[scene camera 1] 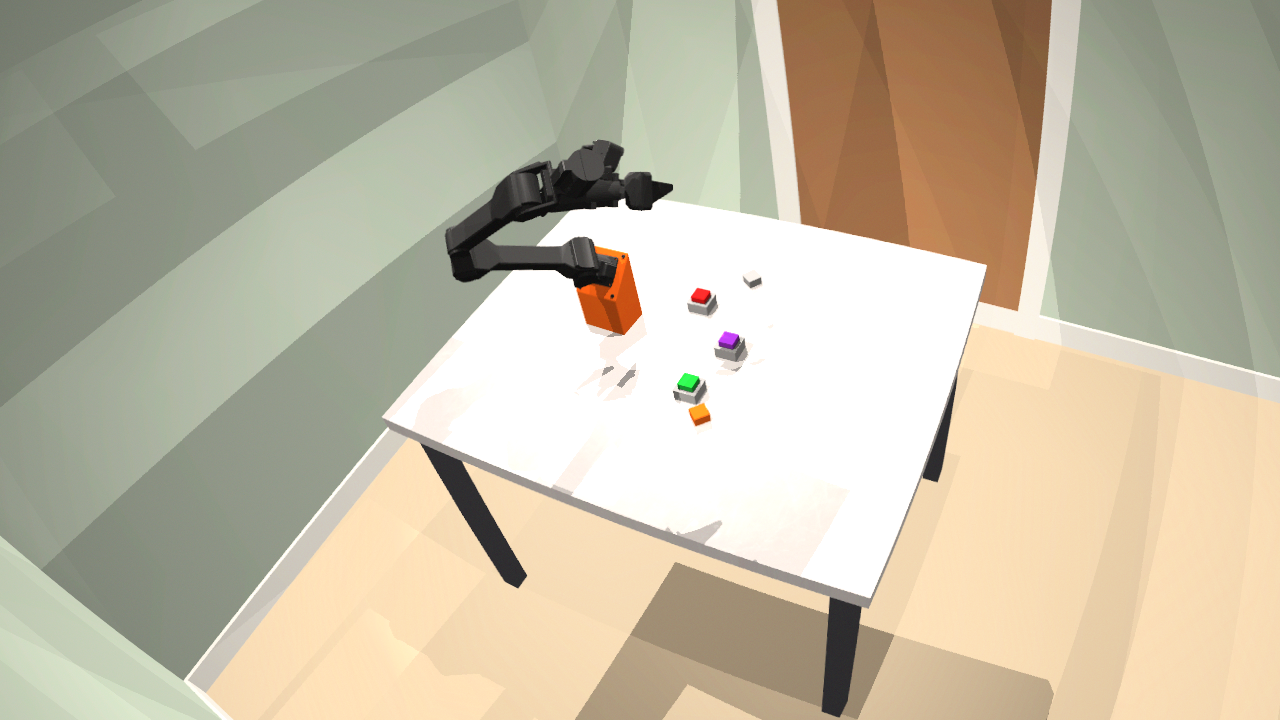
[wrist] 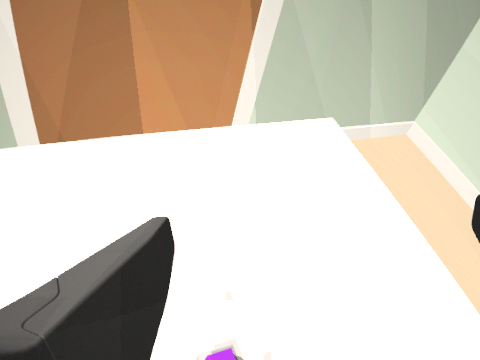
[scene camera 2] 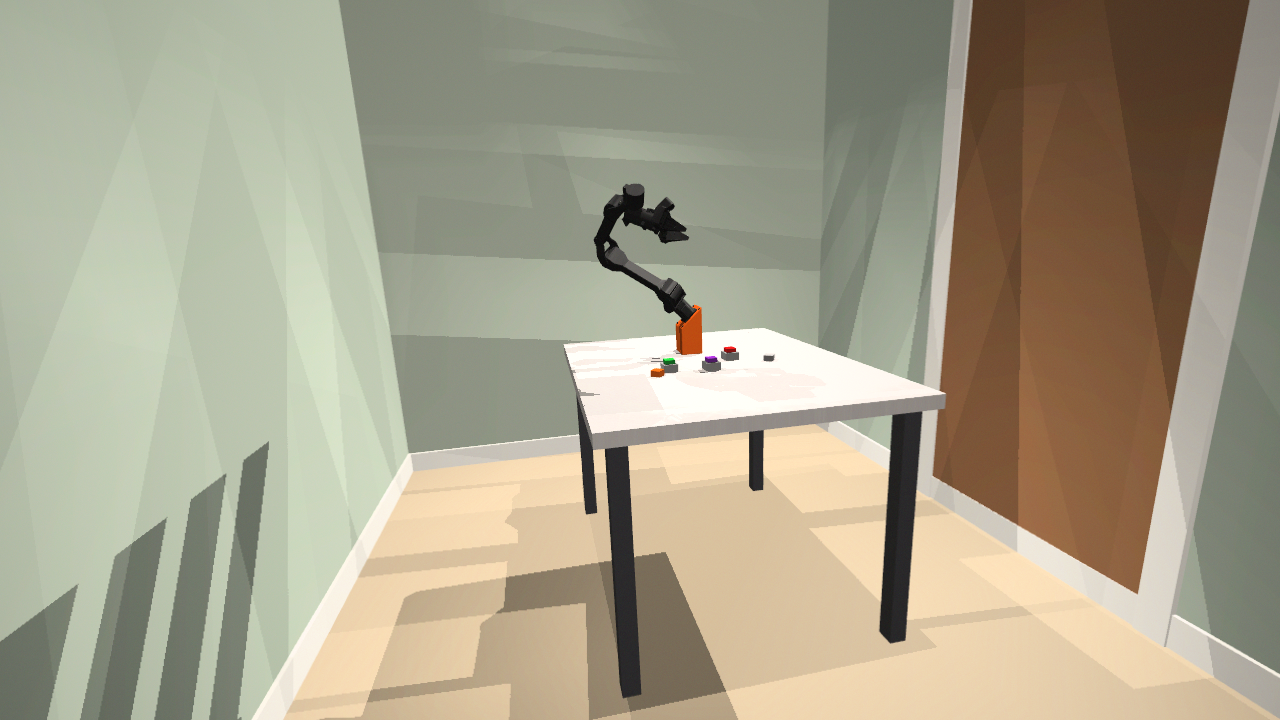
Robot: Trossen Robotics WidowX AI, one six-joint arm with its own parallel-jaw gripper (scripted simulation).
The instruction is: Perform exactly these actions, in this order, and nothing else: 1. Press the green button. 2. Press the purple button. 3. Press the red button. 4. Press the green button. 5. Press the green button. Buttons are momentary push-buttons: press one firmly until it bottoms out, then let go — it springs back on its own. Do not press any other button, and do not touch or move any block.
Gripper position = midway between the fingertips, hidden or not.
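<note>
There's nothing in my gripper [scene camera 1: 658, 186]: it's open and holding nothing. You can see the gripper in the wrist view [wrist: 323, 221] too, and scene camera 2 [scene camera 2: 687, 234] shows it as well.
</note>
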